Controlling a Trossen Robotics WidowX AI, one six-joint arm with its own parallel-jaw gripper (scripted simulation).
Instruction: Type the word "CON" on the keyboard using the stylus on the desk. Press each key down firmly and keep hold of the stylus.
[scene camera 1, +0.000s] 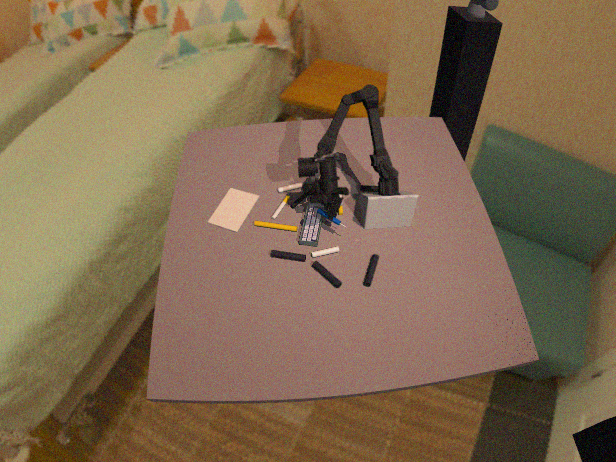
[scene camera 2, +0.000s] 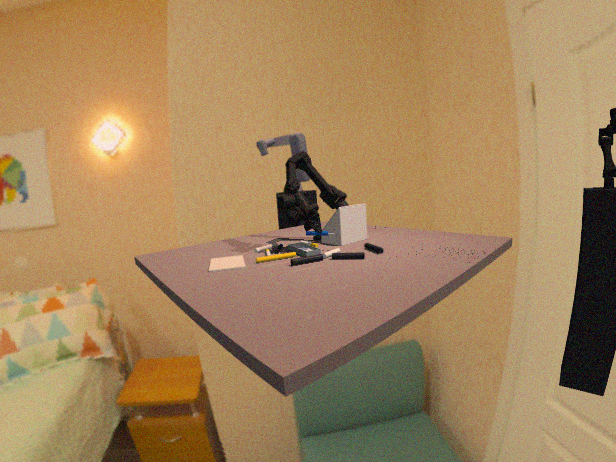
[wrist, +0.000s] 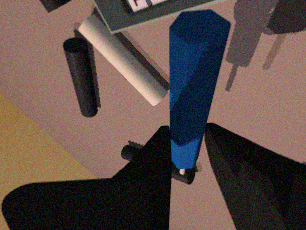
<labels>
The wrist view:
gripper: 186, 132
blue stylus: 197, 43
white stick: 92, 28
black cylinder: 76, 50
</labels>
